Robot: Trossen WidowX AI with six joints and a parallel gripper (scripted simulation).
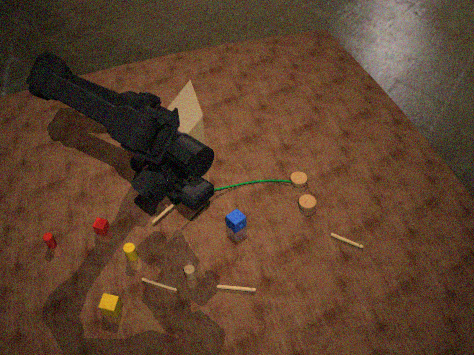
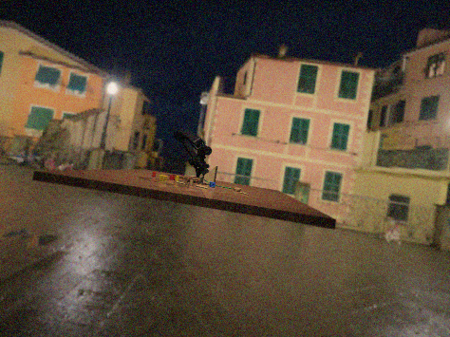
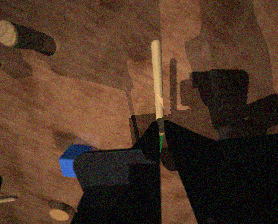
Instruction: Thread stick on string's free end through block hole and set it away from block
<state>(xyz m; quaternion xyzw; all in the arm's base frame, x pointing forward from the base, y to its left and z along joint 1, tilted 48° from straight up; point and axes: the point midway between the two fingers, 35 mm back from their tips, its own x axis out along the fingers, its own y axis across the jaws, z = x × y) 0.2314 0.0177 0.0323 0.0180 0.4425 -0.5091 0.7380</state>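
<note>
Right now my gripper tip is 12 cm to the right of the blue cube, 5 cm short of it and 3 cm above it. Also, from my gripper tip: wooden peg: 16 cm ahead, 3 cm below, 1 cm to the left; yellow cylinder: 11 cm to the right, 9 cm ahead, 3 cm below; thin wooden stick: 1 cm to the right, 1 cm ahead.
</note>
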